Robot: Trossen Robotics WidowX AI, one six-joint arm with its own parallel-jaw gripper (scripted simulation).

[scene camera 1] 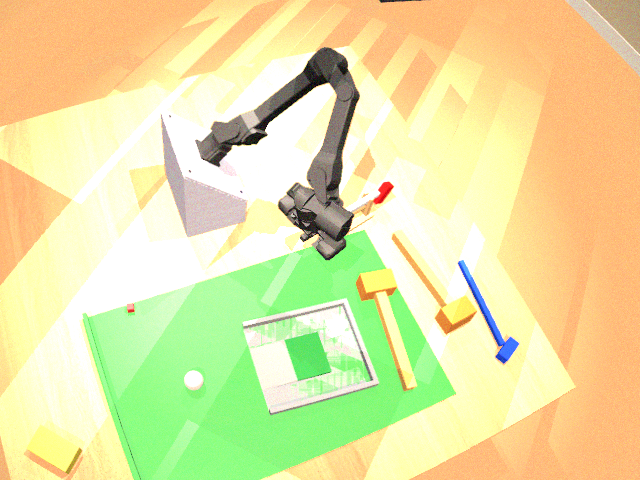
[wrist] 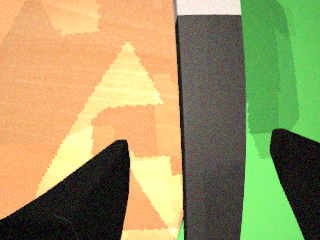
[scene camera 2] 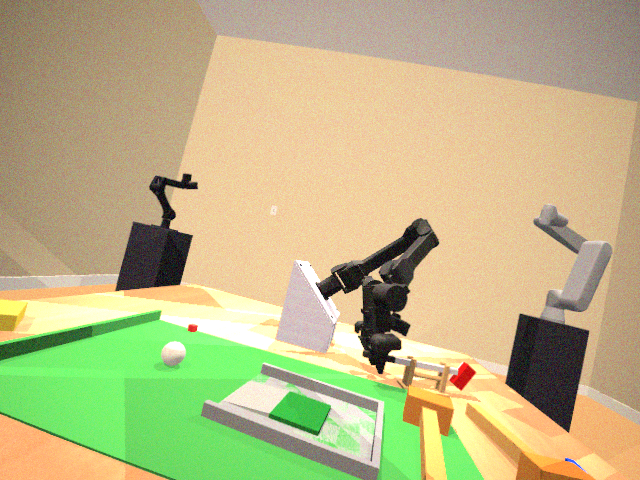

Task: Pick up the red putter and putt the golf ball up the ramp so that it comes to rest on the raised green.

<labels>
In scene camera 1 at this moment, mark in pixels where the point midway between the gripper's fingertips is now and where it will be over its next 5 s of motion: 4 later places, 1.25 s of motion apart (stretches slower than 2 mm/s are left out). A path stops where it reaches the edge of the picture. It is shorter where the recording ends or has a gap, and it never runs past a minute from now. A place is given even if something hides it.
My gripper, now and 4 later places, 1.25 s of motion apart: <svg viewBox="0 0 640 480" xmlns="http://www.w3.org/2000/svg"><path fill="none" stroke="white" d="M314 238L316 219L239 269L139 275L142 289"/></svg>
</labels>
